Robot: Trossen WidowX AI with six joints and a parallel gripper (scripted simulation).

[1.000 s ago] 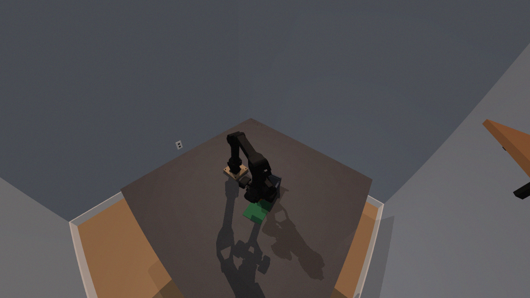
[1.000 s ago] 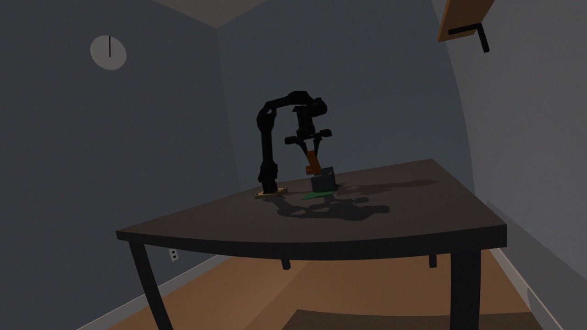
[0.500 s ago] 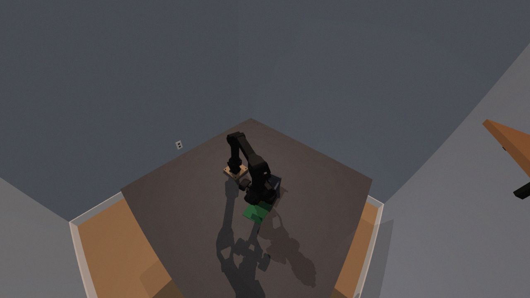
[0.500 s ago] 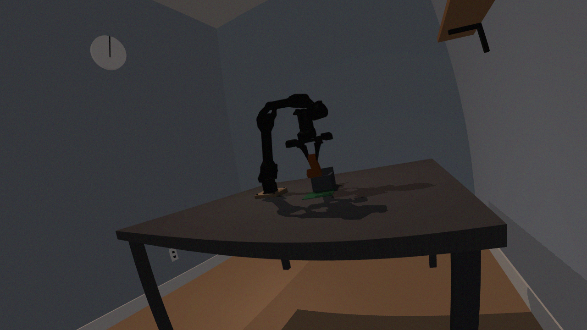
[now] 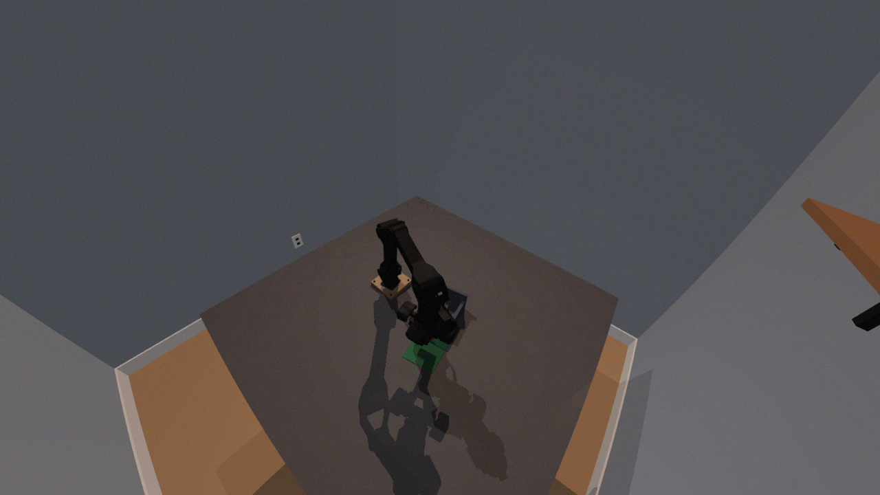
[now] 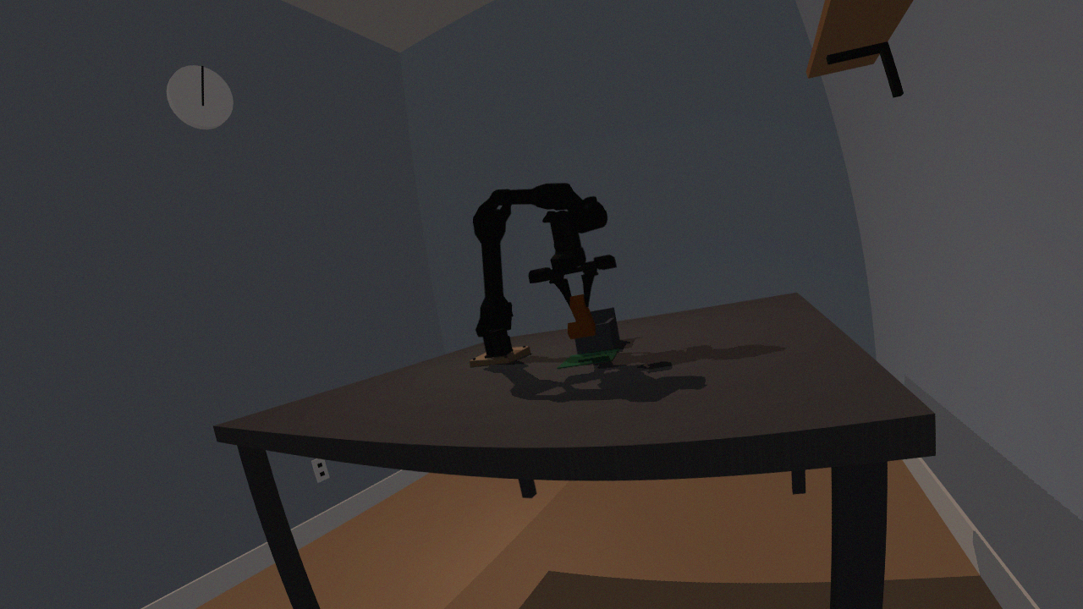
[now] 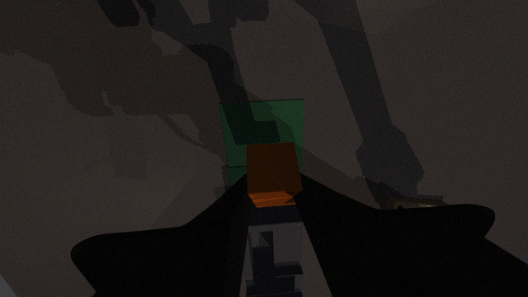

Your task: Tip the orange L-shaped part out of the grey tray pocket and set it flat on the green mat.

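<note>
The green mat is 2 cm to the left of my gripper tip and 13 cm below it. From my gripper tip the other things lie so: orange L-shaped part 2 cm behind, 3 cm to the left, 3 cm below.
</note>
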